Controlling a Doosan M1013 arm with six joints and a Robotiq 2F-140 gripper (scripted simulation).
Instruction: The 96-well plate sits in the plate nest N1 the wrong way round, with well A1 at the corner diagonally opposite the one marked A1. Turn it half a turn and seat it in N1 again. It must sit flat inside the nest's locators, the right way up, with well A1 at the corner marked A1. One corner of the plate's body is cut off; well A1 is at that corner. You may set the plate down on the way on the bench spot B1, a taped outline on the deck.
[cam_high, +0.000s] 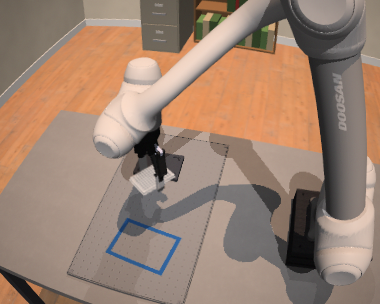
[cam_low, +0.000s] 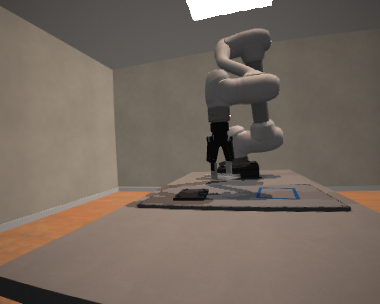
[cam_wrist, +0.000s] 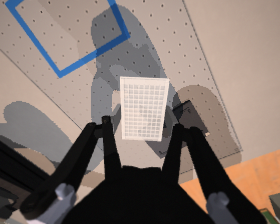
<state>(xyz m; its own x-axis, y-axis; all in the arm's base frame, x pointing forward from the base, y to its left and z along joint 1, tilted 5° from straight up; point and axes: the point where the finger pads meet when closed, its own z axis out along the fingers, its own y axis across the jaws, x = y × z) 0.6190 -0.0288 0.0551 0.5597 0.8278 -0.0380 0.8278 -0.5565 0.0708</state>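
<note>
My hand is 13 cm to the left of the plate nest N1, 9 cm above it and 2 cm short of it. Round my hand: corner mark (17 cm to the right, 10 cm ahead, 9 cm below); then white 96-well plate (2 cm below).
</note>
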